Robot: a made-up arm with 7 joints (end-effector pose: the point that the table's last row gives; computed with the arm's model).
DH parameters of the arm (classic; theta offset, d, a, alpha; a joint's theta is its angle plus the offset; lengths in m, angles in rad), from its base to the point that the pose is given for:
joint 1: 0 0.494 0 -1.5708
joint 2: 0 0 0 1.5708
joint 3: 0 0.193 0.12 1.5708
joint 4: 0 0 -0.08 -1.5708
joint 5: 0 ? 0 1.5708
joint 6: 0 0 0.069 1.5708
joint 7: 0 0 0 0
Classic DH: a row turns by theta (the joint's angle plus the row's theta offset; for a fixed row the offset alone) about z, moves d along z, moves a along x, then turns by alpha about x.
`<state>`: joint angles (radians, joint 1 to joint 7).
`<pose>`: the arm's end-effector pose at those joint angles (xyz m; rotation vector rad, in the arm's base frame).
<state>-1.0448 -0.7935 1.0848 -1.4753 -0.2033 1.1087 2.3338</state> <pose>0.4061 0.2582 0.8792 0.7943 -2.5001 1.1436</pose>
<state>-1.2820 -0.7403 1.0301 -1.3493 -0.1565 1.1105 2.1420</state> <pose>0.4289 0.1503 0.9302 0.7667 -2.5433 1.0004</pose>
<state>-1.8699 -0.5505 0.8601 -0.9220 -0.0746 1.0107 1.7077</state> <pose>0.3177 -0.0869 1.0598 0.5281 -2.6823 0.8364</pose>
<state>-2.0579 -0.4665 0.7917 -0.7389 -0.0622 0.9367 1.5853</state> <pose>0.2374 -0.1242 1.0928 0.3739 -2.7147 0.8288</pose>
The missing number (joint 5, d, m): 0.372
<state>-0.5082 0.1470 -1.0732 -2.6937 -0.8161 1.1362 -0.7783</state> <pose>-0.0486 -0.3490 0.3006 -1.4667 0.3429 1.5606</pose>
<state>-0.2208 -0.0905 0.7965 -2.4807 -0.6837 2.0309 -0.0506</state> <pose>0.3885 0.2697 0.4369 2.1155 1.2251 -0.2728</pose>
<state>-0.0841 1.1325 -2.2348 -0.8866 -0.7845 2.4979 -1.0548</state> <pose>0.3848 -0.3451 0.9019 0.5479 0.1421 -1.5478</pose>
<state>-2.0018 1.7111 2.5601 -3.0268 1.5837 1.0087 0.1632</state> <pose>0.1763 0.1293 0.7517 -0.5958 -1.1732 1.2298</pose>
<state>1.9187 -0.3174 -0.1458 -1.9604 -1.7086 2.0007 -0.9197</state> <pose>-0.1187 0.4795 0.7588 -0.0836 1.5936 0.9445</pose>
